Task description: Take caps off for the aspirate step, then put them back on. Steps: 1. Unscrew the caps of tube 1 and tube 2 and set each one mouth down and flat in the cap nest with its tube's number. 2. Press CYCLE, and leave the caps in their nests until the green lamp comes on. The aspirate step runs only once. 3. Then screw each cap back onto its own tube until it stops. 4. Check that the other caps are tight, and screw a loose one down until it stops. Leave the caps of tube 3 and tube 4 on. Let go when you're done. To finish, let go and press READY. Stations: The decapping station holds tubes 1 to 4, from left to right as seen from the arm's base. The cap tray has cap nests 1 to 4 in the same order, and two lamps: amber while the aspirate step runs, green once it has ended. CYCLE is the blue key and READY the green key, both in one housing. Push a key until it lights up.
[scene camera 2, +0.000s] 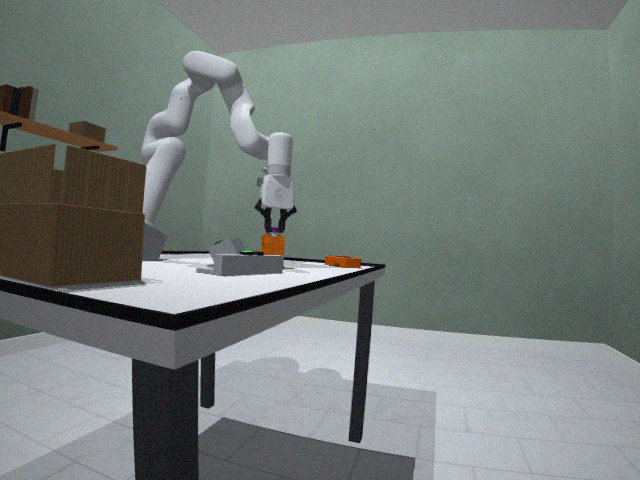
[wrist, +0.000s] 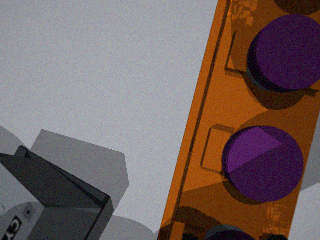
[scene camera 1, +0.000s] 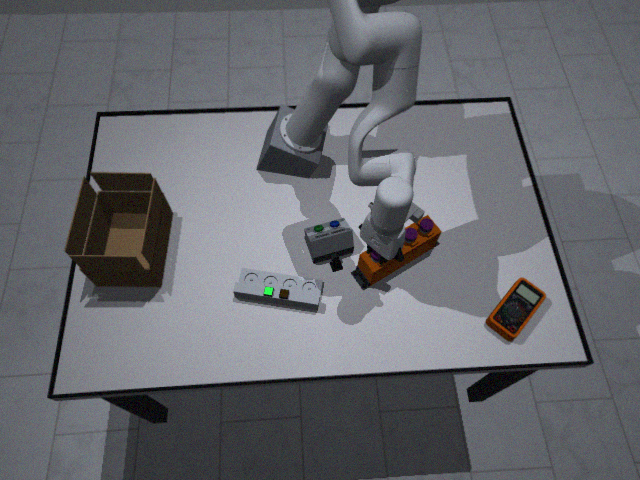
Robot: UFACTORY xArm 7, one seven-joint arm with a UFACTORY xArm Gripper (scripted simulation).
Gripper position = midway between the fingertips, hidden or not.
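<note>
Cardboard box (scene camera 2: 61, 244), also (scene camera 1: 117, 225). Cardboard box out of frame in the wrist view. My gripper (scene camera 1: 377, 255).
</note>
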